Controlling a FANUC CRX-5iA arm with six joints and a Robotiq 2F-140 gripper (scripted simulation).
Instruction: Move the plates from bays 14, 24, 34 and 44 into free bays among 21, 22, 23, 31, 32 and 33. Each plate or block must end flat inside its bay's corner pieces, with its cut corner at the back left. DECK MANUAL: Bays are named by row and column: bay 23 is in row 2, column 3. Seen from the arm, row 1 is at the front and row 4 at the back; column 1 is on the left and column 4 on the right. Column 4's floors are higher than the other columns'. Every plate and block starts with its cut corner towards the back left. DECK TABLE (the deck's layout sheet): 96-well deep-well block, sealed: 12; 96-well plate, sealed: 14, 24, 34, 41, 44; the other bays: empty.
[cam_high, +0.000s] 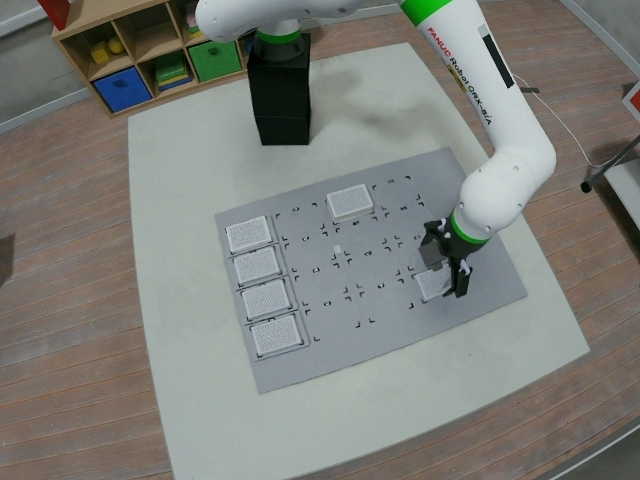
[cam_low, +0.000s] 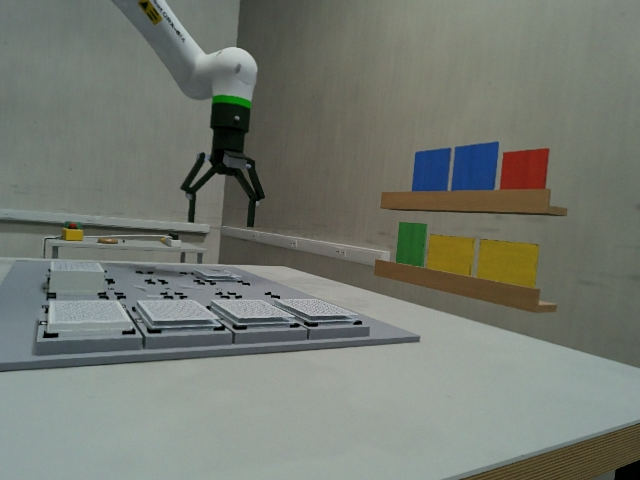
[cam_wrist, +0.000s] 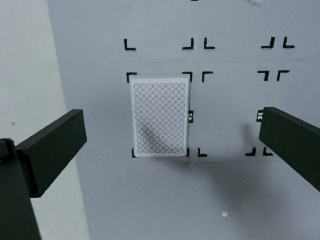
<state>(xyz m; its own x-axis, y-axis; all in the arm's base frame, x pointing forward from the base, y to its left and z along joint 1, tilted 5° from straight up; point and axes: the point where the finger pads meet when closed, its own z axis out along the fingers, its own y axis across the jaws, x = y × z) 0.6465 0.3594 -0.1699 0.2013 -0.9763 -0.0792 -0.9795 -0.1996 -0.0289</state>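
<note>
Right now my hand is 14 cm above the sealed plate and 4 cm to the right of it. Also, from my hand: sealed deep-well block: 28 cm behind, 19 cm to the right, 12 cm below.
</note>
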